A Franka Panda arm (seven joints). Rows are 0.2 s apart.
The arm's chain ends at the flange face. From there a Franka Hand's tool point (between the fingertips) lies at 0.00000 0.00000 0.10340 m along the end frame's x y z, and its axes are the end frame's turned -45 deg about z.
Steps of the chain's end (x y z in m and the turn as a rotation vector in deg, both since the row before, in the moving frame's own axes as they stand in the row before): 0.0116, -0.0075, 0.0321, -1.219, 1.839, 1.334; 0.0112, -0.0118, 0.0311, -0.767, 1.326, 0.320
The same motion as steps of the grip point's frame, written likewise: 0.0143, 0.0068, 0.0320, -2.162, 0.438, 1.334; 0.0170, 0.0022, 0.0311, -1.480, 0.395, 0.320
